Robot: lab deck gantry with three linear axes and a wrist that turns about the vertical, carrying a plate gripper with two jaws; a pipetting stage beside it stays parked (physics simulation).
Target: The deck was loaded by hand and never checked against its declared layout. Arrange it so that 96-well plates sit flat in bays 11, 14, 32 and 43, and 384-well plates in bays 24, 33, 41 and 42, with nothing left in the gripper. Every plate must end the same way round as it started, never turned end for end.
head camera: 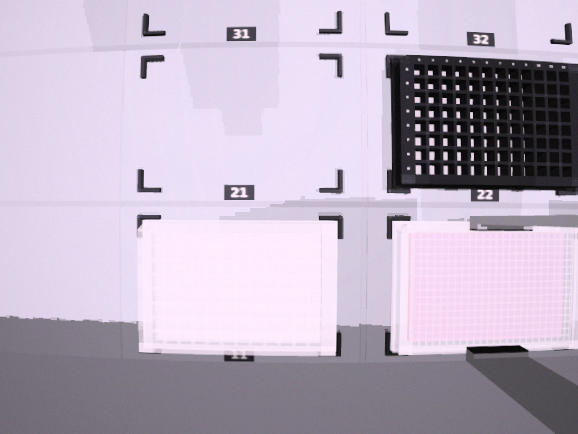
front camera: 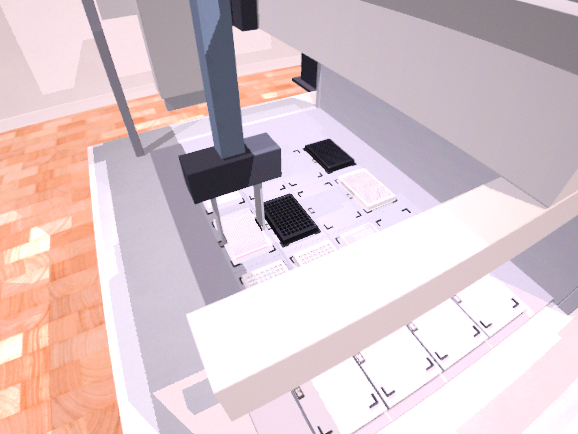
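Observation:
My gripper is down around a white plate with a fine 384-well grid and pink wells, in the bay right of bay 11. Its jaws are shut on the plate's two long sides. The plate looks flat at deck level. A pale plate lies in bay 11, its grid faint. A black 96-well plate lies in bay 22. A white plate and a black plate lie at the far side. Two pale plates are partly hidden by the front beam.
A pale item shows partly above the front beam. The beam crosses the near deck and hides several bays. Head-view labels show bay 21, bay 31 and bay 32. A large grey housing overhangs the right side.

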